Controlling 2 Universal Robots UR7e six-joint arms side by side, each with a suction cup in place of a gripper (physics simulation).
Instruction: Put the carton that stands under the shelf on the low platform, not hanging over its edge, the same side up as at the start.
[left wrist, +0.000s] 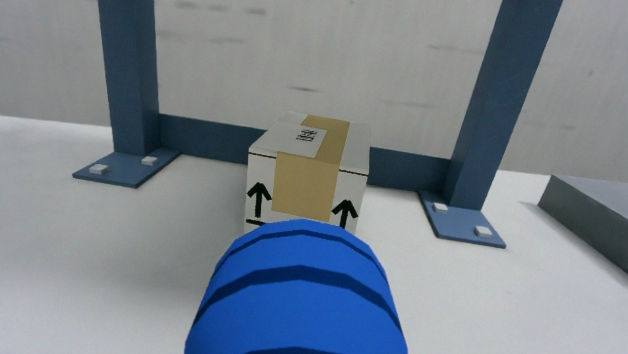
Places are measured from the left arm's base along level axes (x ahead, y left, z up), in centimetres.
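Where they show: left hand, its tool point: (300, 292).
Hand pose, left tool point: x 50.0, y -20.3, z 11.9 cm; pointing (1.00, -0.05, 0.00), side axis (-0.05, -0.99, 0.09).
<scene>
Each offset is from my left tool point to the top centre of the thing. "spot": to the spot under its first point.
A white carton @[dx +23.5, dy -2.7, dz -3.2 cm] (305, 185) with tan tape stands upright under the shelf @[spot: dx +32.9, dy +18.7, dz -2.4 cm] (129, 80), between its blue posts. Two black arrows on its front face point up, and its top bears a small black printed mark. My left gripper, a blue suction cup (301, 229), is in front of the carton and hides the lower part of its front face. The cup looks wide against the carton and seems apart from it, with nothing on it; the exact gap is hidden. The low platform @[spot: dx +24.5, dy -34.8, dz -10.0 cm] (582, 220) shows in part at the right edge, dark grey. My right gripper does not show.
The shelf's right post @[spot: dx +27.4, dy -21.4, dz +1.7 cm] (500, 100) stands between the carton and the platform. Flat blue foot plates (122, 172) (462, 225) with pale bolts stick out at the front of both posts. A low blue crossbar @[spot: dx +35.5, dy +10.1, dz -9.4 cm] (210, 140) runs behind the carton, with a grey wall beyond.
</scene>
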